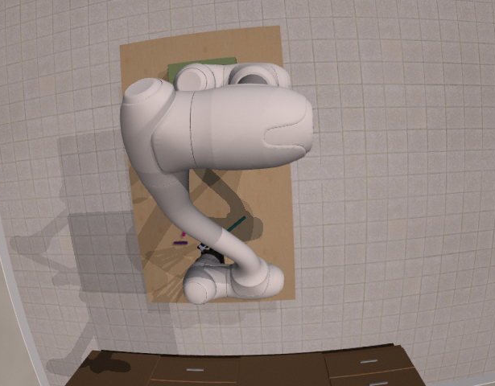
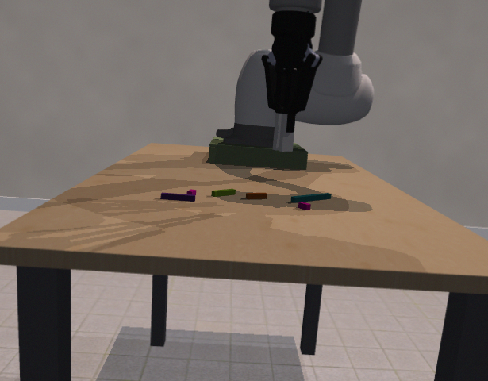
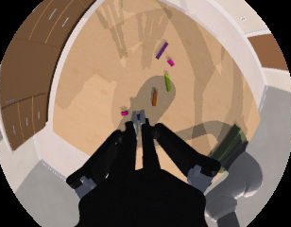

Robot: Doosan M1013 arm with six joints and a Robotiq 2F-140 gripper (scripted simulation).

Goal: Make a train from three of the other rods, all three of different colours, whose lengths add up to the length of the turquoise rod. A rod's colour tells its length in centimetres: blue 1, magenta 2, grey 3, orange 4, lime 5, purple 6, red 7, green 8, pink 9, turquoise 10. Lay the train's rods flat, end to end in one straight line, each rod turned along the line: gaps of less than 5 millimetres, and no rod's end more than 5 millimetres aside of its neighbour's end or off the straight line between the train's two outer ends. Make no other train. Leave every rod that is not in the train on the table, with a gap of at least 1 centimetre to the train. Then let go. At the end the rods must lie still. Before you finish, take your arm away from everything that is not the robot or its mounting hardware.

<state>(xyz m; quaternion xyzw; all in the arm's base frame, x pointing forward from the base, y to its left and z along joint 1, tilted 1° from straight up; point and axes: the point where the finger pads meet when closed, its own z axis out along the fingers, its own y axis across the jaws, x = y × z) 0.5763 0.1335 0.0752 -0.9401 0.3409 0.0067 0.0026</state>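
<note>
My hand is 2 cm past the orange rod, 4 cm to the left of it and 13 cm above it. Round my hand: blue rod 3 cm below; then lime rod 2 cm behind, 11 cm to the right, 13 cm below; then turquoise rod 6 cm behind, 6 cm to the left, 13 cm below.
</note>
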